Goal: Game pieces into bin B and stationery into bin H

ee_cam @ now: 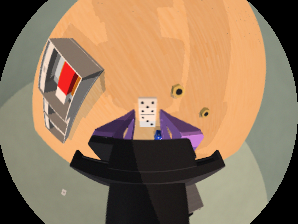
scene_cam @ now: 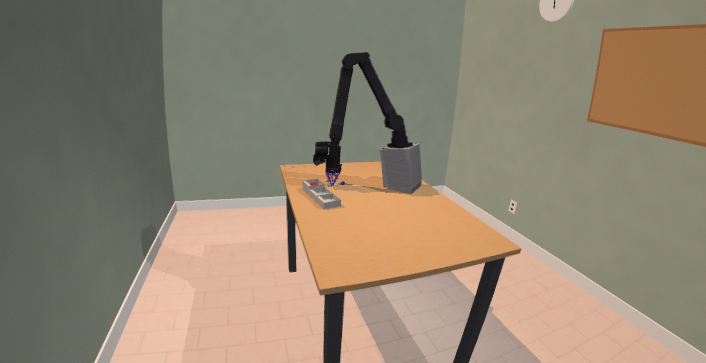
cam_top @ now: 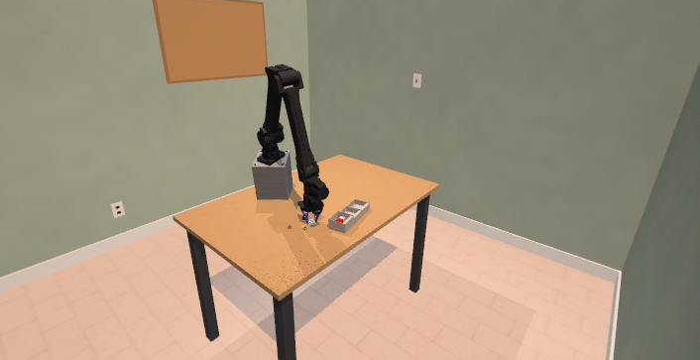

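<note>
The white domino is 10 mm below my hand. From my hand the other things lie so: red piece 120 mm ahead, 50 mm to the left, 10 mm above; blue piece 50 mm behind, 10 mm to the left; orange block 120 mm ahead, 40 mm to the left.
</note>
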